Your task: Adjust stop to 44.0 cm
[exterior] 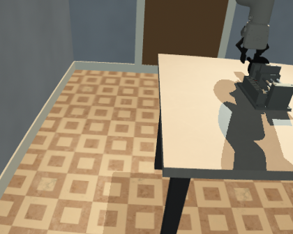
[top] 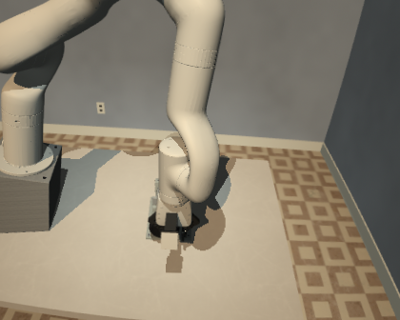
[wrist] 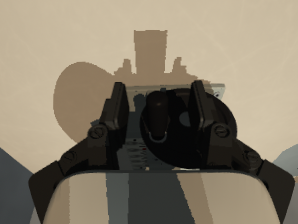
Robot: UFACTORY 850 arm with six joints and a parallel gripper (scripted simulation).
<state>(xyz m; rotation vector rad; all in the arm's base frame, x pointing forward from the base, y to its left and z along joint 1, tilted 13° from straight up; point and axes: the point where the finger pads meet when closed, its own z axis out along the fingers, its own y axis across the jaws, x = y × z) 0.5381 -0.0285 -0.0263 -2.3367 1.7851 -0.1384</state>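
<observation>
My gripper is now 10 mm to the right of the handwheel handle. Round my hand: black handwheel (20 mm to the left, 10 mm below, 10 mm behind).
</observation>
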